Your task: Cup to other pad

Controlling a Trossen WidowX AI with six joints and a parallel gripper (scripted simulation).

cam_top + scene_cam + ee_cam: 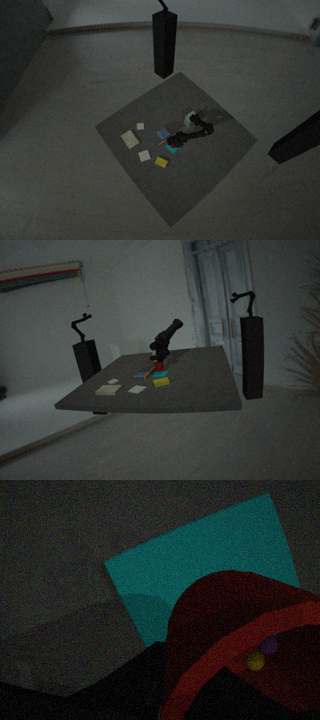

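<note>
My gripper tip is 4 cm to the left of the yellow marble, 3 cm short of it and 2 cm above it. Round my gripper tip: purple marble 4 cm ahead, 3 cm to the right, 2 cm below; then cyan pad 8 cm below, 3 cm ahead, 2 cm to the right; then red cup 2 cm to the right, 2 cm ahead.
</note>
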